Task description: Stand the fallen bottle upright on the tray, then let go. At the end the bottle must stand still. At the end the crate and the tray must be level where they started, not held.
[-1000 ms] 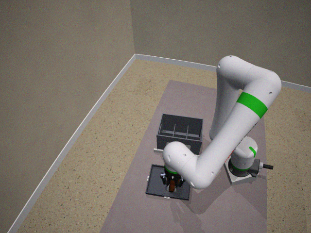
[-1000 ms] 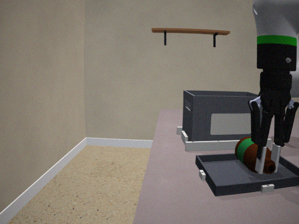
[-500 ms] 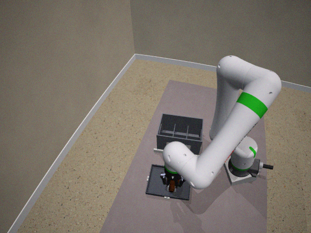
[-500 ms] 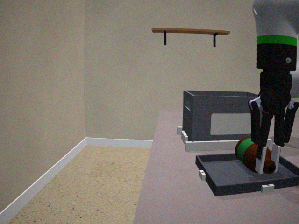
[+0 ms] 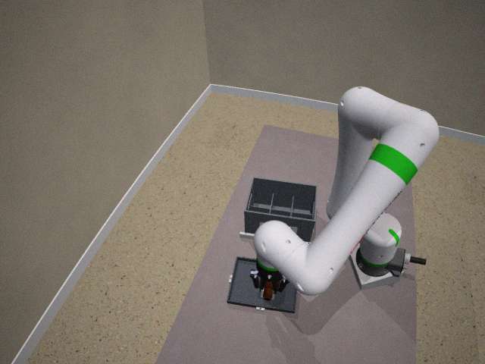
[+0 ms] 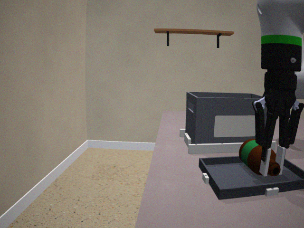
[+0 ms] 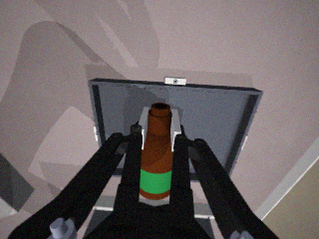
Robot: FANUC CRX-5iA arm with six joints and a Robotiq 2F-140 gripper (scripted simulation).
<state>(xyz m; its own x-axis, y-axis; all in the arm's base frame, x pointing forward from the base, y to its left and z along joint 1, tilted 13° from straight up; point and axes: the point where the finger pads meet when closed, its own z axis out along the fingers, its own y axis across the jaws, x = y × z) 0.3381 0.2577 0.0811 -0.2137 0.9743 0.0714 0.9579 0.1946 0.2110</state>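
Right now the bottle is 50 mm to the right of my hand, 20 mm below it and 10 mm ahead of it. The rest, counted from my hand: tray 50 mm below, 40 mm to the right, 30 mm ahead; then crate 340 mm to the right, 80 mm ahead, 20 mm above.
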